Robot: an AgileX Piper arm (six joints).
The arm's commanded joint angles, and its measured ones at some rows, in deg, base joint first. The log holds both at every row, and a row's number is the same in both.
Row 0, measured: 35.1, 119.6, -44.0, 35.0, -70.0, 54.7
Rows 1 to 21, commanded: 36.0, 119.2, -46.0, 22.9, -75.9, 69.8; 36.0, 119.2, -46.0, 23.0, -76.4, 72.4; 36.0, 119.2, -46.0, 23.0, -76.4, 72.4; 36.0, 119.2, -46.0, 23.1, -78.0, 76.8; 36.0, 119.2, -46.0, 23.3, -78.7, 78.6; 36.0, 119.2, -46.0, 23.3, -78.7, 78.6; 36.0, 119.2, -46.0, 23.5, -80.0, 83.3; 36.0, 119.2, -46.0, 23.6, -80.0, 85.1; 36.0, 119.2, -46.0, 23.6, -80.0, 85.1; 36.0, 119.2, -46.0, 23.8, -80.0, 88.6; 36.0, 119.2, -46.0, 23.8, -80.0, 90.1; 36.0, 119.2, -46.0, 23.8, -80.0, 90.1; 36.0, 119.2, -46.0, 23.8, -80.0, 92.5; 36.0, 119.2, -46.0, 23.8, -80.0, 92.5; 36.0, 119.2, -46.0, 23.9, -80.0, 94.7; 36.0, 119.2, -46.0, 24.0, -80.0, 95.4; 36.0, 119.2, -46.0, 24.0, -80.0, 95.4; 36.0, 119.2, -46.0, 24.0, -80.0, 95.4; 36.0, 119.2, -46.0, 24.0, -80.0, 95.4; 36.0, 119.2, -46.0, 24.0, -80.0, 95.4; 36.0, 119.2, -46.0, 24.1, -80.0, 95.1
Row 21, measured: 35.1, 119.9, -44.0, 34.8, -70.2, 94.2
